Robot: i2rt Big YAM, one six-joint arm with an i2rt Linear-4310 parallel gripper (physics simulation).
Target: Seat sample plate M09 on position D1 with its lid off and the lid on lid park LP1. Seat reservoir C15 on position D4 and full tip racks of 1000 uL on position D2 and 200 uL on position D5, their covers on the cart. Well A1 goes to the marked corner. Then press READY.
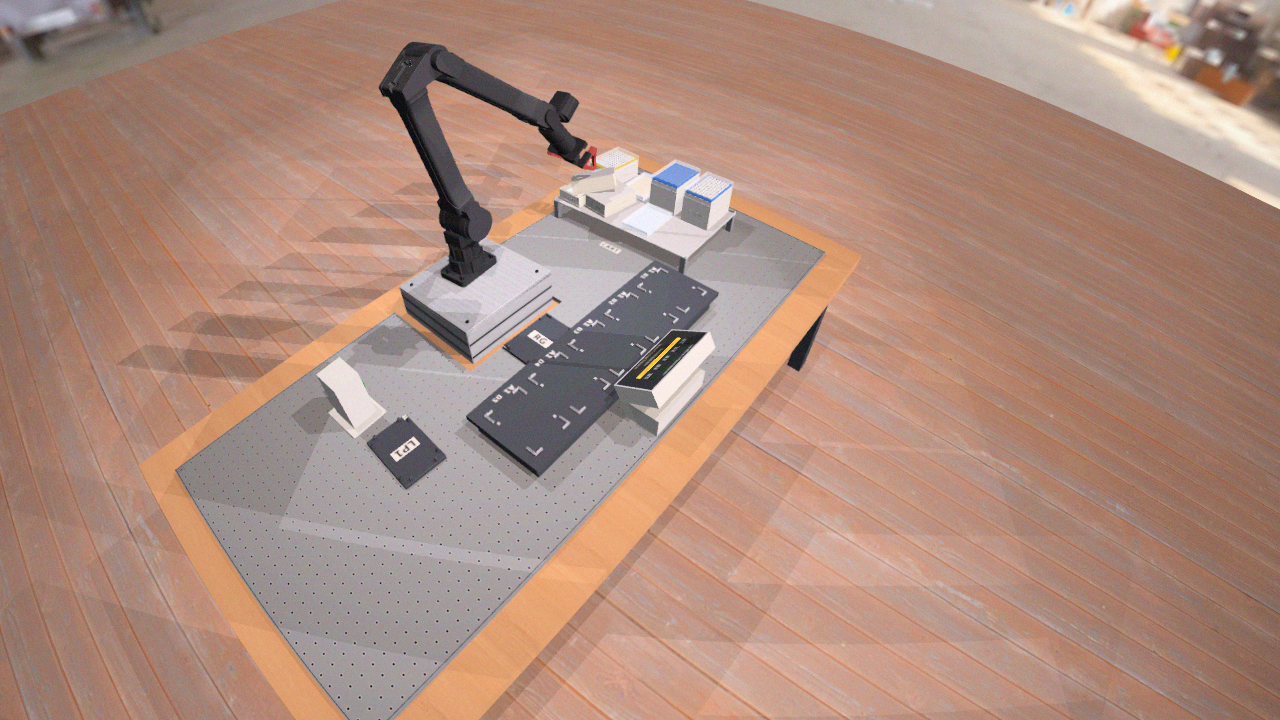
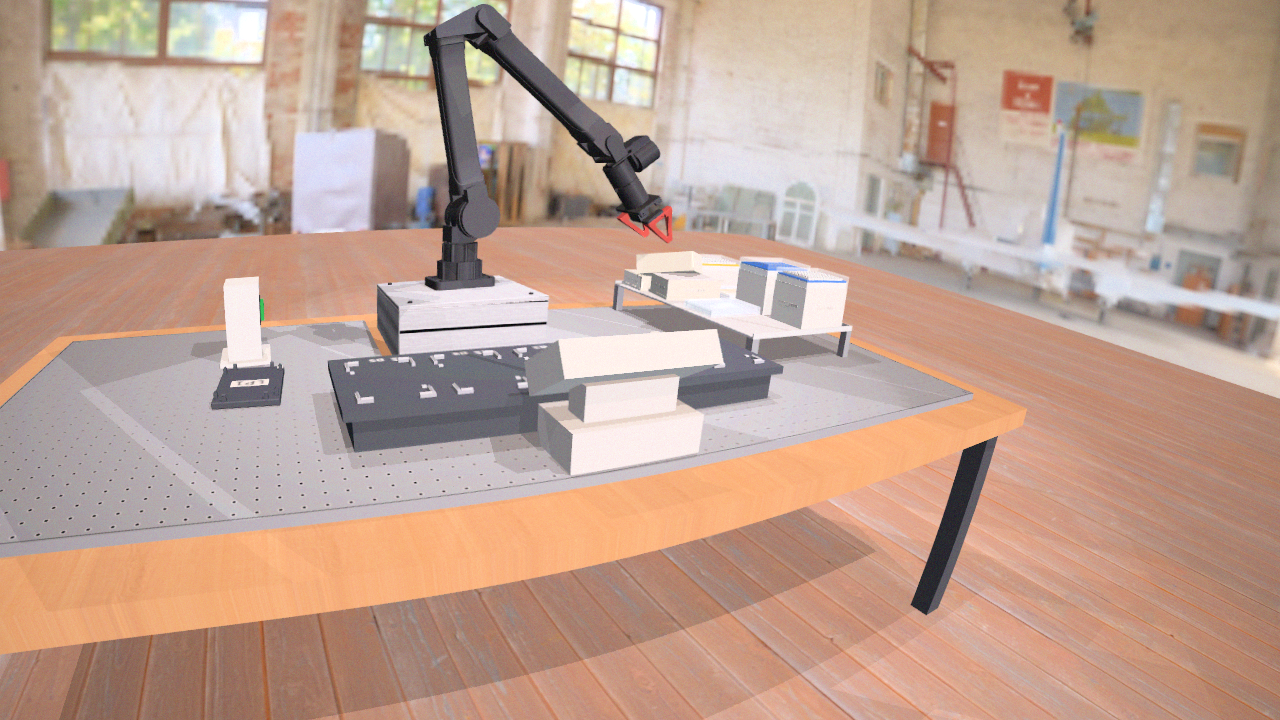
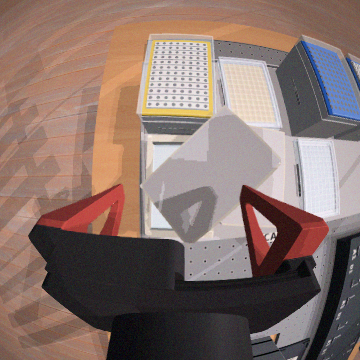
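My gripper is open and empty above the cart. Below it, a tilted pale box lies askew over a cream-framed tray and another cream box. A yellow-rimmed tip rack stands behind, beside a plate with pale yellow wells. Two blue-rimmed racks and a white plate are also on the cart. The lid park LP1 holds nothing. Labels M09 and C15 are unreadable.
The dark position deck bears corner brackets and no labware. A display box stands at its front edge. A white post with a green button stands beside LP1. The RG pad adjoins the deck.
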